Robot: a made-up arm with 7 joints. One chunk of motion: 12 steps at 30 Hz.
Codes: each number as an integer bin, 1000 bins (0 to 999) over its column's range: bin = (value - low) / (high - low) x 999, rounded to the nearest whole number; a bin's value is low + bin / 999 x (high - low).
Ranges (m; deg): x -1.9..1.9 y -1.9..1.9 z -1.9..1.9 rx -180..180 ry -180..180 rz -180..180
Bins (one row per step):
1: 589 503 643 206 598 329
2: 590 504 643 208 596 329
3: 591 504 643 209 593 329
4: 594 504 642 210 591 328
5: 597 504 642 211 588 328
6: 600 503 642 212 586 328
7: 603 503 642 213 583 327
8: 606 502 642 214 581 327
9: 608 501 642 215 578 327
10: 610 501 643 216 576 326
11: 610 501 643 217 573 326
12: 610 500 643 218 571 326
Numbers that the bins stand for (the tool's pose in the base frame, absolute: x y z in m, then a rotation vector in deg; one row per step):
1: 0.3404 0.0133 0.5458 -105.77 35.50 -61.44
2: 0.3442 0.0171 0.5458 -105.05 34.77 -61.44
3: 0.3480 0.0171 0.5458 -104.68 33.69 -61.44
4: 0.3595 0.0171 0.5420 -104.32 32.97 -61.80
5: 0.3709 0.0171 0.5420 -103.96 31.89 -61.80
6: 0.3823 0.0133 0.5420 -103.60 31.17 -61.80
7: 0.3937 0.0133 0.5420 -103.24 30.09 -62.16
8: 0.4051 0.0095 0.5420 -102.88 29.37 -62.16
9: 0.4127 0.0057 0.5420 -102.52 28.29 -62.16
10: 0.4203 0.0057 0.5458 -102.16 27.57 -62.52
11: 0.4203 0.0057 0.5458 -101.80 26.49 -62.52
12: 0.4203 0.0019 0.5458 -101.44 25.77 -62.52

